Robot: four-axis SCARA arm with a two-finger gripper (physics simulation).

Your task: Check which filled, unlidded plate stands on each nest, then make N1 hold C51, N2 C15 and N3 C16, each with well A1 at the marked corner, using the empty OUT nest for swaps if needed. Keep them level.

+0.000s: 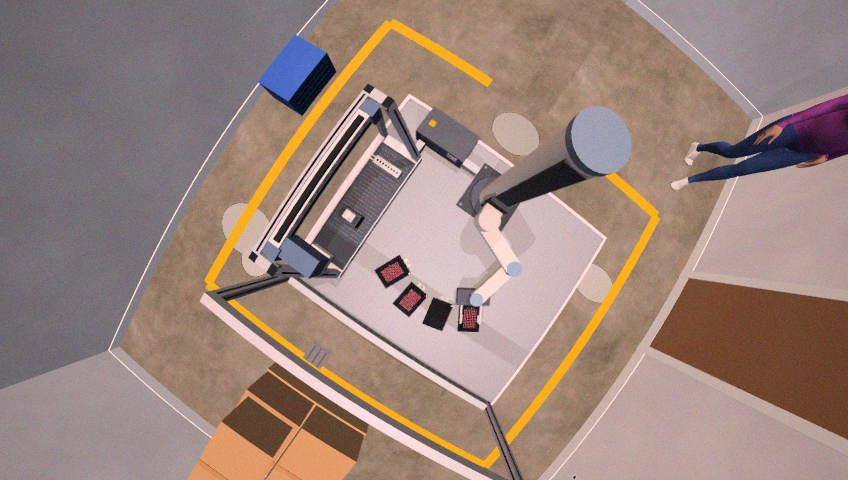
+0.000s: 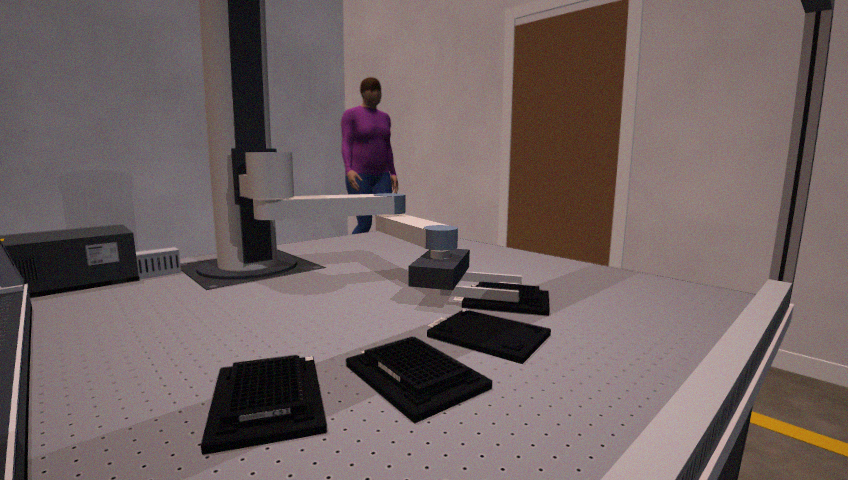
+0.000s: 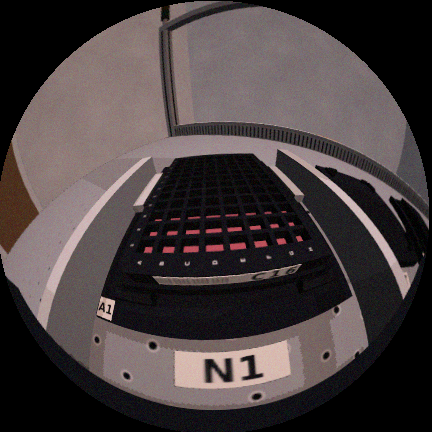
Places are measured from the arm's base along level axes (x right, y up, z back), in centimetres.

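Pixels of known places: gripper, fingertip midpoint: (image 1: 469,323) (image 2: 520,287) (image 3: 215,159); arm's base, link origin: (image 2: 248,270).
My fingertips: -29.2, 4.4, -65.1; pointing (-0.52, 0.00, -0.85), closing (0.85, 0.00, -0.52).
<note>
For each thing: its top centre in the pictures, then the offset to it from my fingertips, as dx, dy, dz. "*": a spot on its surface instead.
- Plate C16, top centre: (image 3: 217,179) (image 2: 507,289) (image 1: 469,318) +1.3, -0.5, +2.1
- black nest N1, top centre: (image 3: 217,190) (image 2: 507,293) (image 1: 469,318) +1.3, -1.4, +2.1
- OUT nest, top centre: (image 3: 373,198) (image 2: 489,326) (image 1: 437,315) +17.4, -1.4, -6.2
- second filled plate, top centre: (image 2: 415,359) (image 1: 410,300) +35.0, -0.5, -7.9
- dark box, surface spot: (image 2: 71,258) * +66.5, +4.1, +68.6
Plate C16 (image 1: 470,320) (image 2: 528,291) (image 3: 215,247), black with red-filled wells, sits level on the black nest N1 (image 3: 225,312). Its row A lies on the side of the nest's A1 mark. My gripper (image 1: 469,314) (image 2: 516,286) (image 3: 215,159) is shut on plate C16, with a pad against each long side. The OUT nest (image 1: 437,314) (image 2: 489,336) (image 3: 377,210) beside it is bare. Beyond it stand a second filled plate (image 1: 410,298) (image 2: 419,362), its label unreadable, and a third (image 1: 392,271) (image 2: 264,383), its small label perhaps C51. Their nest labels cannot be read.
A dark box (image 1: 447,136) (image 2: 71,258) stands near the arm's column (image 2: 217,130). A framed machine (image 1: 321,178) stands along one table side. A pale rail (image 2: 702,380) edges the table. A person (image 1: 797,136) (image 2: 368,142) stands beyond the table.
</note>
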